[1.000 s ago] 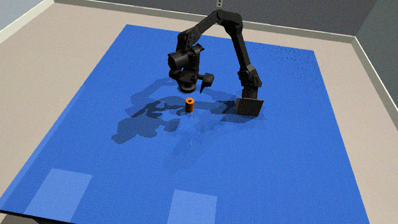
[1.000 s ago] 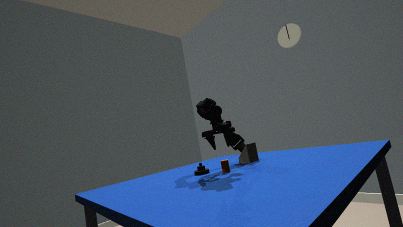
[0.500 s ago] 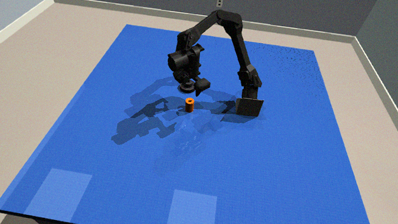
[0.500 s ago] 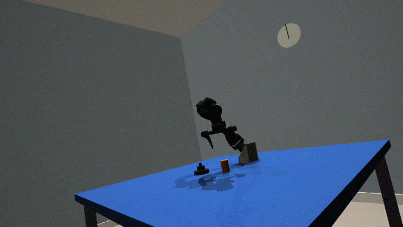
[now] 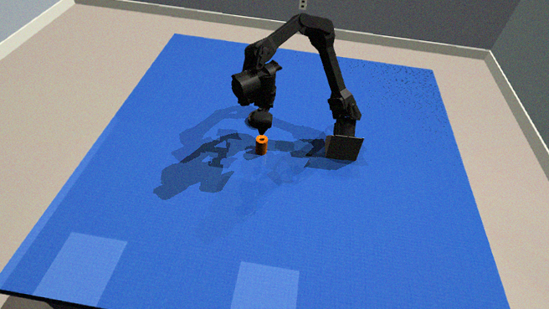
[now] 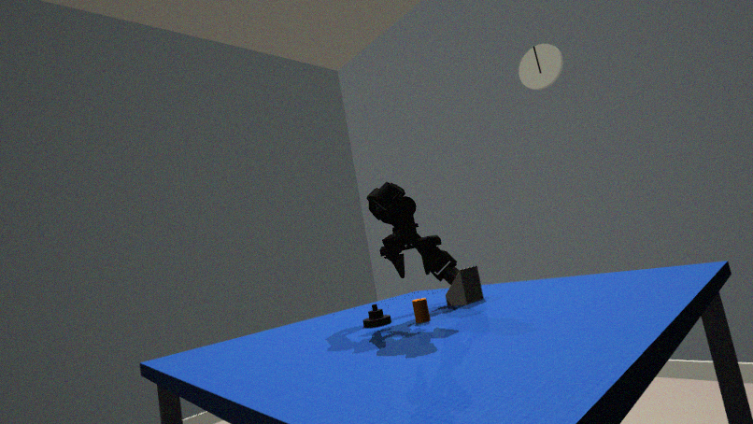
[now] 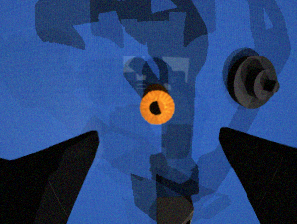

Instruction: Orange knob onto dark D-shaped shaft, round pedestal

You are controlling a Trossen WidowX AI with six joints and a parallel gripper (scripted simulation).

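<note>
Now: gripper tip 10 cm above the orange knob. Round my gripper tip: dark round pedestal: 1 cm ahead, 16 cm to the right, 9 cm below.
</note>
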